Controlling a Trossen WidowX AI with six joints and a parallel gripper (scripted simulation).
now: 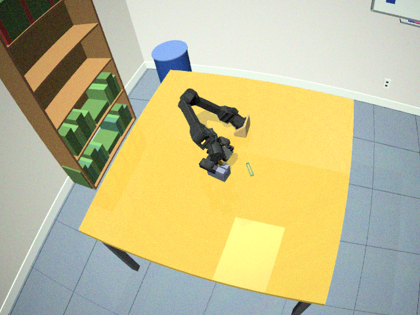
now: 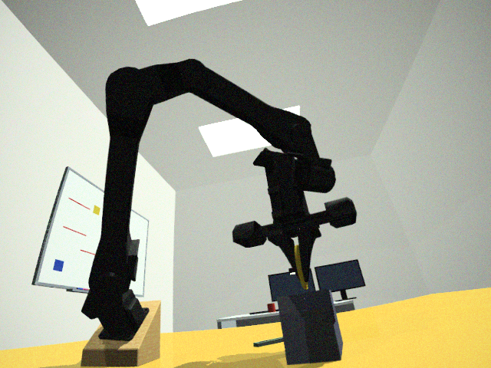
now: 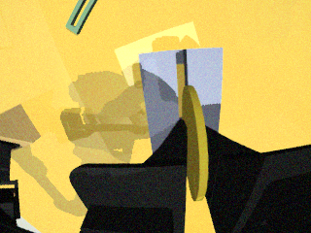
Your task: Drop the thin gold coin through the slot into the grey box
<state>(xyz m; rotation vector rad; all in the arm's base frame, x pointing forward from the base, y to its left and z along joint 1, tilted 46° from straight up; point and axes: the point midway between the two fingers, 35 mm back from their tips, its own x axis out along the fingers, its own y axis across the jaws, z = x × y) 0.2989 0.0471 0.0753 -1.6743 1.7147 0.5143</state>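
My gripper tip is now 2 cm below the gold coin.
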